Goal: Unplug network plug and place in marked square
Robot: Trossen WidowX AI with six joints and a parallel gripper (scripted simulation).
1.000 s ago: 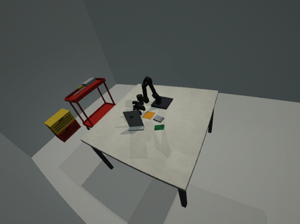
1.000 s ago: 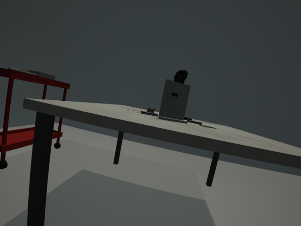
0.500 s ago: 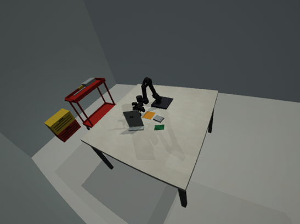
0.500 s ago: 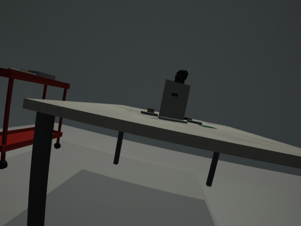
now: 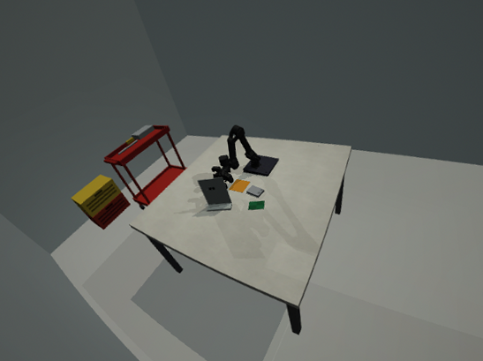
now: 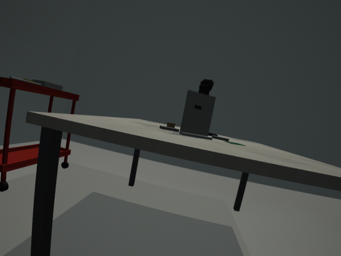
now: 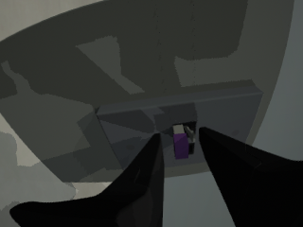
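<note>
Now: gripper tip right at the network plug. From my gripper tip the other things lie so: grey upright panel (30 mm ahead, 10 mm to the left, 50 mm below); green patch (90 mm behind, 240 mm to the left, 150 mm below); orange square patch (200 mm behind, 10 mm to the left, 150 mm below).
</note>
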